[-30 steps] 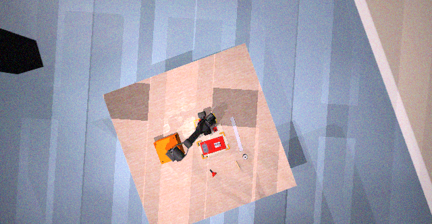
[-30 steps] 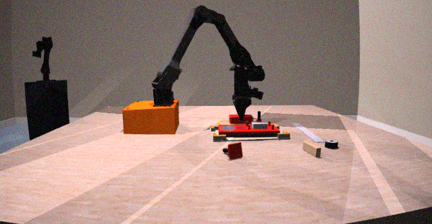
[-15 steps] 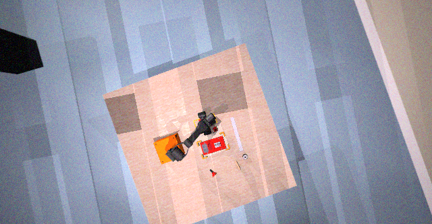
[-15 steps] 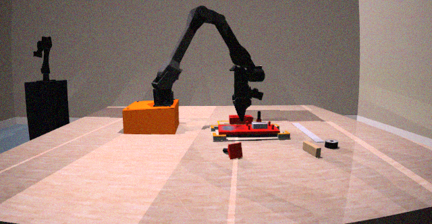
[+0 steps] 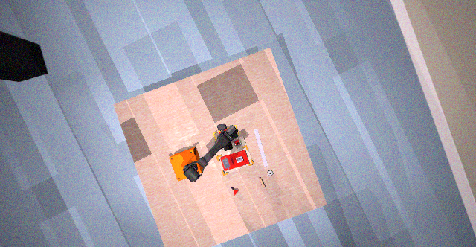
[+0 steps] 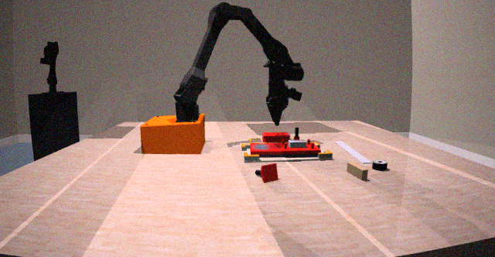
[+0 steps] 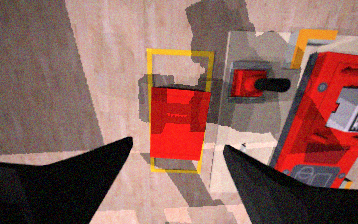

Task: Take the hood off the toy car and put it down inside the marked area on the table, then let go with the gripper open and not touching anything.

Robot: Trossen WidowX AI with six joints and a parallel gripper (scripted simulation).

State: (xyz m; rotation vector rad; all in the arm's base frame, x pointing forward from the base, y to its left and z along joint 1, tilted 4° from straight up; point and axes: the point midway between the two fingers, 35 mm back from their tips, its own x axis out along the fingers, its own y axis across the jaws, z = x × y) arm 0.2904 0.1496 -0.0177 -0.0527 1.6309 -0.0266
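My gripper tip is now 5 cm above the red hood. The rest, counted from my gripper tip: black wheel: 24 cm ahead, 38 cm to the right, 5 cm below; wooden block: 16 cm ahead, 43 cm to the right, 5 cm below.
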